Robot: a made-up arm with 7 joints.
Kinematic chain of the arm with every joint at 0, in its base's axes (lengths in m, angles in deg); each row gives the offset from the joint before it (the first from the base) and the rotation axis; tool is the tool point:
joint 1: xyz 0 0 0 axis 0 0.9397 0.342
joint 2: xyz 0 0 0 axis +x
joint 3: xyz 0 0 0 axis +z
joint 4: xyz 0.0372 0 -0.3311 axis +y
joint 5: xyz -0.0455 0 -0.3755 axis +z
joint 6: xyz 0 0 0 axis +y
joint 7: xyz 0 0 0 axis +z
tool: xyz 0 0 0
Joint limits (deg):
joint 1: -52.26..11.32
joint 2: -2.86..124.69
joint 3: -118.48..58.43
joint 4: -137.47..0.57
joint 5: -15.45..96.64
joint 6: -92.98..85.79
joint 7: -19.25..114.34
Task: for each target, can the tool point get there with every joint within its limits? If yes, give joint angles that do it. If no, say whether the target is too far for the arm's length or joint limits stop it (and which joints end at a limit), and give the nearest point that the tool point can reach.
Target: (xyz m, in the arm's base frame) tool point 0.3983 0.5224 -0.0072
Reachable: yes | joints -18.70 67.96 17.76 -58.54 76.28 64.14 33.57
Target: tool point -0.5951 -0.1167 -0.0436
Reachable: no: joint limits stop it (at a limit: joint 1, joint 3) | nearest point -0.2052 -0.1574 -0.2550 | short by 0.445 m
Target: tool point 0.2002 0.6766 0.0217
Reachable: yes | joints -7.50 89.91 -0.01 -27.61 85.13 21.31 65.51
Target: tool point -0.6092 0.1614 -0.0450
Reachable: no: joint limits stop it (at a limit: joint 1, joint 3) | nearest point -0.2368 0.2774 -0.1862 | short by 0.415 m
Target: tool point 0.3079 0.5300 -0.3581
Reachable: yes | joints -20.03 57.69 -30.03 -21.00 24.83 47.39 62.05
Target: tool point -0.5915 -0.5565 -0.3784
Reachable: no: too far | nearest point -0.2389 -0.3892 -0.3720 | short by 0.390 m
